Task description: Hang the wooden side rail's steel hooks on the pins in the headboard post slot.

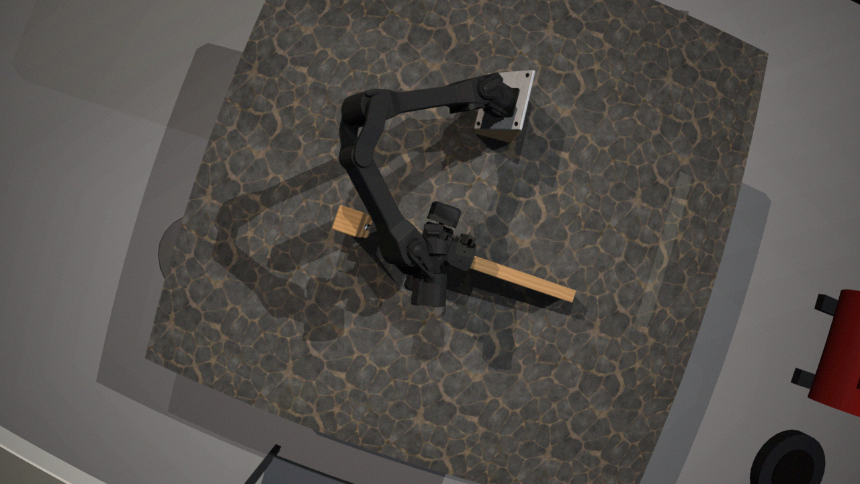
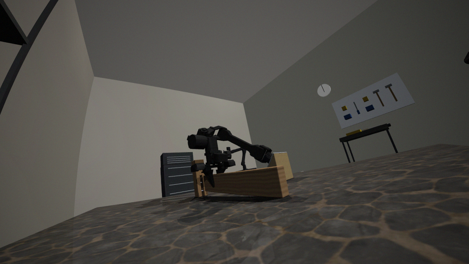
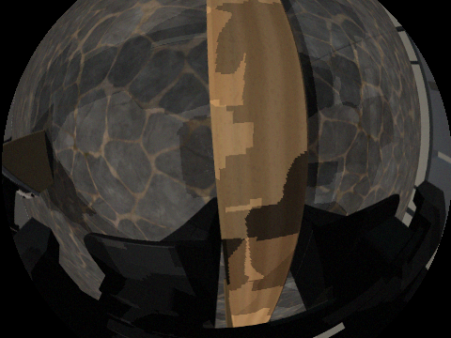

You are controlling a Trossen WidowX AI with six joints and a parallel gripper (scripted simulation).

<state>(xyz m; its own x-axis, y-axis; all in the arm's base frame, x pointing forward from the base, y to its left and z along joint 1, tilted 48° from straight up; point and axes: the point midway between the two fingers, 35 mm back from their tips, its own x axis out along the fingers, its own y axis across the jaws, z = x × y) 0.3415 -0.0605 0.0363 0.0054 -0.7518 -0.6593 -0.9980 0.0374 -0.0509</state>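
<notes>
My gripper tip is 17 cm to the left of the headboard post, 4 cm below it and 1 cm past it.
</notes>
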